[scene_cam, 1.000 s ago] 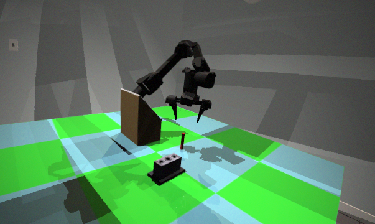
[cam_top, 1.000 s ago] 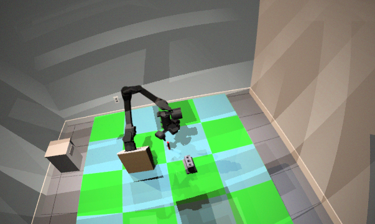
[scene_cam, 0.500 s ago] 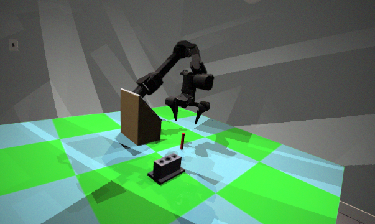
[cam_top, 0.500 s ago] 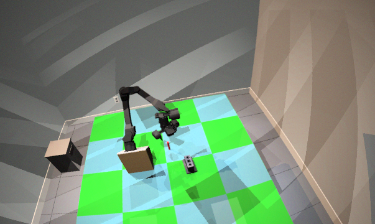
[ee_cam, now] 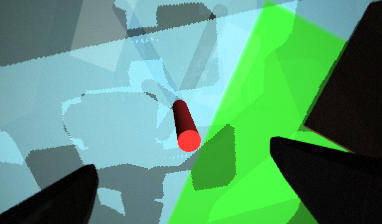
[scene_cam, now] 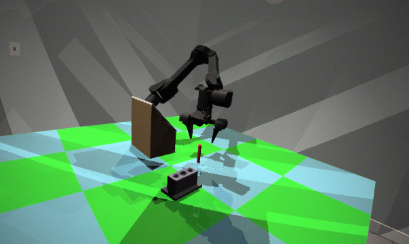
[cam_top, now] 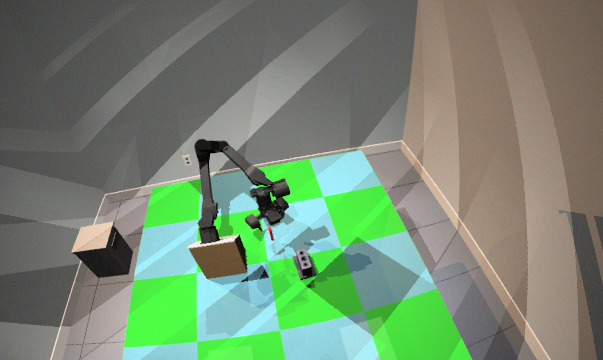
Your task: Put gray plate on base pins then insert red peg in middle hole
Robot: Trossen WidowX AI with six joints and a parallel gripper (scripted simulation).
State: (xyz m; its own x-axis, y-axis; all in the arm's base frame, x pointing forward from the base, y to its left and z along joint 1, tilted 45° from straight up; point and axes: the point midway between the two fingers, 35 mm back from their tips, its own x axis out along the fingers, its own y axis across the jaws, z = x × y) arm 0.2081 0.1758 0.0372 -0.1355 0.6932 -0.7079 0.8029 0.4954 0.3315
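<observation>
The red peg lies 6 cm below my gripper tip. Also, from my gripper tip: dark base (13 cm ahead, 16 cm to the right, 9 cm below); gray plate (13 cm ahead, 16 cm to the right, 5 cm below).
</observation>
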